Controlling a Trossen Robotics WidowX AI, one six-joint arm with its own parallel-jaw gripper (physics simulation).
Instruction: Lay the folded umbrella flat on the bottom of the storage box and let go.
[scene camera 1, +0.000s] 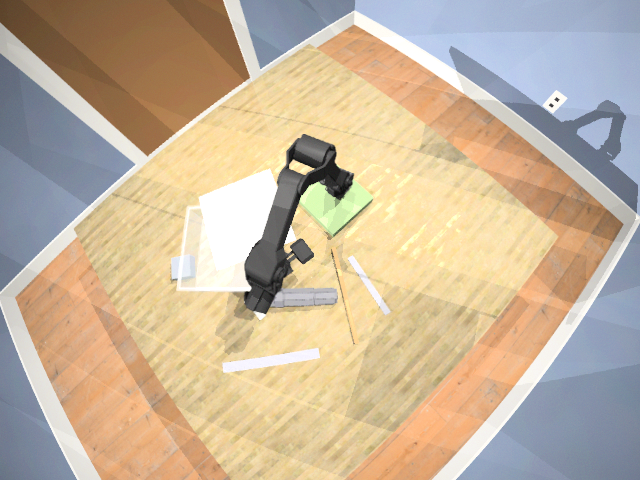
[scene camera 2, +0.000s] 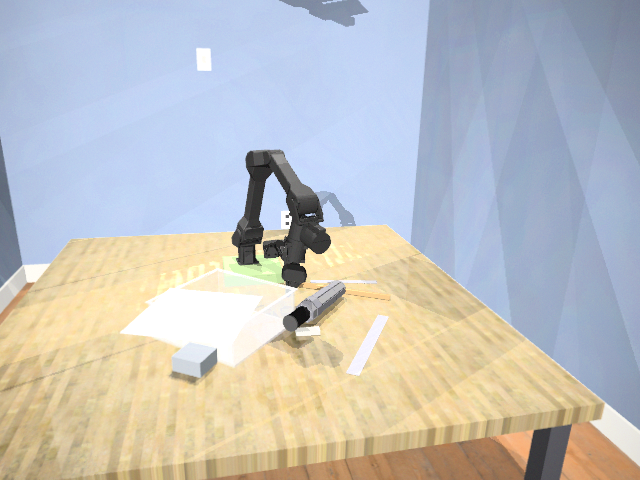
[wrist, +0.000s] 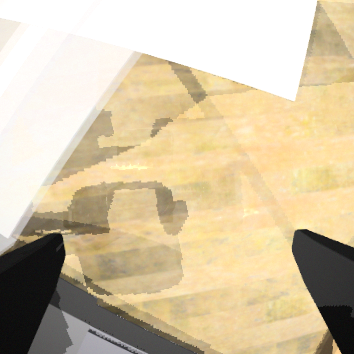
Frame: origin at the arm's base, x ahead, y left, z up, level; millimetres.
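Seen in the pictures: gripper, between the fingertips: (wrist: 179, 243); arm's base, origin of its link: (scene camera 1: 338, 188) (scene camera 2: 247, 261).
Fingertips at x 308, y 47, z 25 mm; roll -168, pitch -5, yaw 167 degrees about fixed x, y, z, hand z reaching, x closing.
Note:
Pixels of each thing's top centre, then the offset from my fingertips to it. "spot": a spot on its surface instead.
- grey body, centre of its top: (scene camera 2: 316, 294) (scene camera 1: 289, 296) dx +57, dy +69, dz -1 mm
- black handle, a spot on its surface: (scene camera 2: 297, 318) spot: dx +153, dy -15, dz -14 mm
- umbrella, a spot on its surface: (wrist: 100, 345) spot: dx +48, dy +45, dz -15 mm
- clear storage box, centre of its top: (scene camera 2: 224, 295) (scene camera 1: 220, 245) dx +79, dy -182, dz +39 mm
- white sheet, a spot on its surface: (scene camera 2: 206, 310) spot: dx -39, dy -215, dz -54 mm
- blue-grey block, centre of its top: (scene camera 2: 194, 352) (scene camera 1: 180, 266) dx +225, dy -273, dz -22 mm
- thin orange stick, centre of its top: (scene camera 2: 340, 288) (scene camera 1: 345, 293) dx -56, dy +185, dz -46 mm
- small white piece, centre of its top: (scene camera 2: 307, 329) dx +157, dy +11, dz -46 mm
The folded umbrella, a grey body (scene camera 1: 305, 297) (scene camera 2: 328, 298) with a black handle (scene camera 2: 297, 318), lies outside the storage box, beside its wall. In scene view 1 the arm hides the handle. A grey part of the umbrella (wrist: 100, 345) shows at the lower left of the wrist view. The clear storage box (scene camera 1: 214, 289) (scene camera 2: 256, 279) has pale rims, and part of its wall crosses the upper left of the wrist view. My gripper (scene camera 2: 293, 283) (wrist: 179, 243) is open and empty, close to the umbrella. Its fingertips are hidden in scene view 1.
A white sheet (scene camera 1: 237, 222) (scene camera 2: 206, 310) (wrist: 200, 35) overlaps the box in view. A blue-grey block (scene camera 1: 183, 267) (scene camera 2: 194, 360) sits by the box. Two pale strips (scene camera 1: 271, 360) (scene camera 1: 369, 285), a thin orange stick (scene camera 1: 343, 297) (scene camera 2: 368, 295) and a small white piece (scene camera 2: 308, 331) lie nearby.

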